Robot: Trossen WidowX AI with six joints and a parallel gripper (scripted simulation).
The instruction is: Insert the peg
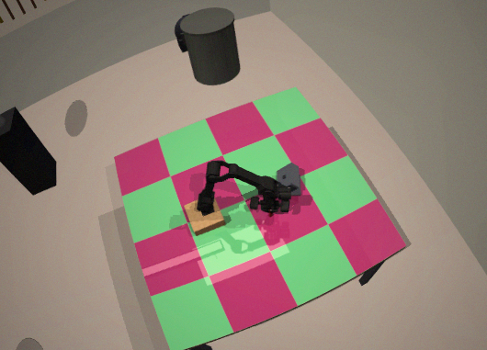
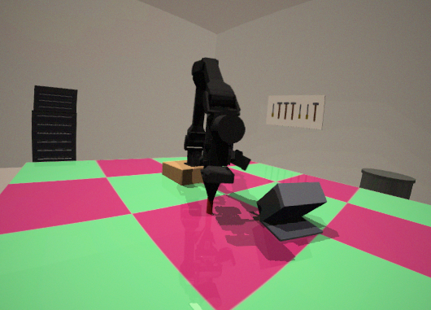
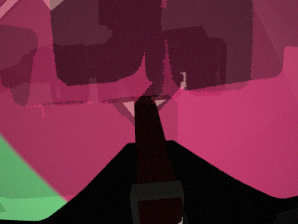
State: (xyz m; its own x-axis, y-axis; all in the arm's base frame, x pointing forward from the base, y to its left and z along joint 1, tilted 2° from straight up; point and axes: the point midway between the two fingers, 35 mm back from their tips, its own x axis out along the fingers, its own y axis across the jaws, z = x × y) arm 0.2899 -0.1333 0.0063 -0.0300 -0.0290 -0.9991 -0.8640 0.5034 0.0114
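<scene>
Right now the dark grey sloped panel is 150 mm ahead of my gripper tip, 130 mm to the left of it and 20 mm above it. Round my gripper tip: peg 20 mm above.
</scene>
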